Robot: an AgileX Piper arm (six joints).
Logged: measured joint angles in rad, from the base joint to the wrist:
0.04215, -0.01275, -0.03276, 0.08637, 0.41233, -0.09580
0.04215, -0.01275, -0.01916, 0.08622, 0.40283, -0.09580
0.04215, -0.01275, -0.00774, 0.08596, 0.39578, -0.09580
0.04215, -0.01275, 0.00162, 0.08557, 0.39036, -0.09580
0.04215, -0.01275, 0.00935, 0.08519, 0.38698, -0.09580
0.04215, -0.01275, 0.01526, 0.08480, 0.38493, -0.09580
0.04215, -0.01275, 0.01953, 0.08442, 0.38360, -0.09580
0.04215, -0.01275, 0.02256, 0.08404, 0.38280, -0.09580
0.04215, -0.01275, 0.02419, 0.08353, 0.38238, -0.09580
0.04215, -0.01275, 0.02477, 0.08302, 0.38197, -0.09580
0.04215, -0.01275, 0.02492, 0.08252, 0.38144, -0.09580
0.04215, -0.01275, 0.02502, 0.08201, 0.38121, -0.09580
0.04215, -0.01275, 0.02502, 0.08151, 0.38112, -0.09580
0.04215, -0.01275, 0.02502, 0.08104, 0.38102, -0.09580
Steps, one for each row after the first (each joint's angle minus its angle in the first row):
0.00000, 0.00000, 0.01360, -0.00015, -0.00950, 0.00000
0.00000, 0.00000, 0.02502, -0.00041, -0.01655, 0.00000
0.00000, 0.00000, 0.03438, -0.00080, -0.02197, 0.00000
0.00000, 0.00000, 0.04211, -0.00118, -0.02535, 0.00000
0.00000, 0.00000, 0.04802, -0.00157, -0.02740, 0.00000
0.00000, 0.00000, 0.05229, -0.00195, -0.02873, 0.00000
0.00000, 0.00000, 0.05532, -0.00233, -0.02953, 0.00000
0.00000, 0.00000, 0.05695, -0.00284, -0.02995, 0.00000
0.00000, 0.00000, 0.05753, -0.00335, -0.03036, 0.00000
0.00000, 0.00000, 0.05768, -0.00385, -0.03089, 0.00000
0.00000, 0.00000, 0.05778, -0.00436, -0.03112, 0.00000
0.00000, 0.00000, 0.05778, -0.00486, -0.03121, 0.00000
0.00000, 0.00000, 0.05778, -0.00533, -0.03131, 0.00000

